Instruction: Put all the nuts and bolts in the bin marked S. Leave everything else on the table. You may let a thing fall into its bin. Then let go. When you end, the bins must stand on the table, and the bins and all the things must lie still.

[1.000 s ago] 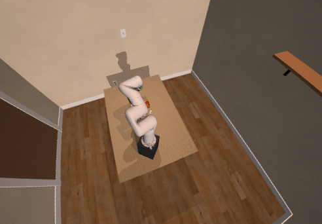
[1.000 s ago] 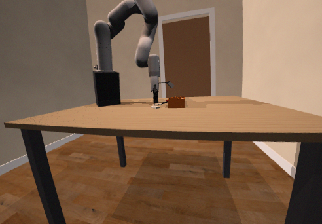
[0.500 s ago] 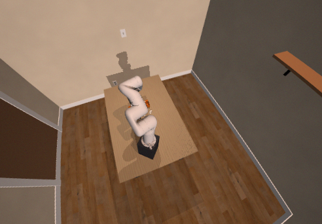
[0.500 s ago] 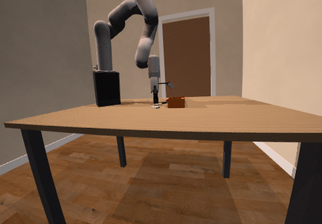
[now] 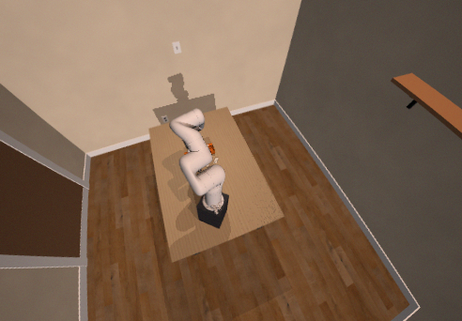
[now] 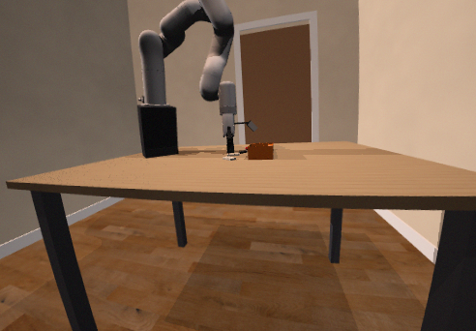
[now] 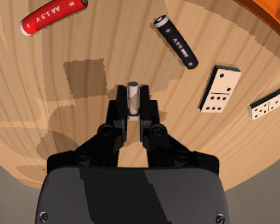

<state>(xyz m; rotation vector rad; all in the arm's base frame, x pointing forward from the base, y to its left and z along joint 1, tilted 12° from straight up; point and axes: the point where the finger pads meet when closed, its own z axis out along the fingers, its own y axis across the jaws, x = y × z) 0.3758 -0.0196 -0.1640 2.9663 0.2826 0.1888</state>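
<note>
My gripper is now 140 mm short of the grey nut, 20 mm to the right of it and 10 mm above it. Round my hand: grey metal bolt (10 mm behind, 20 mm below); red cylinder (70 mm ahead, 70 mm to the left, 10 mm below); dark cylinder (60 mm ahead, 20 mm to the right, 20 mm below).
</note>
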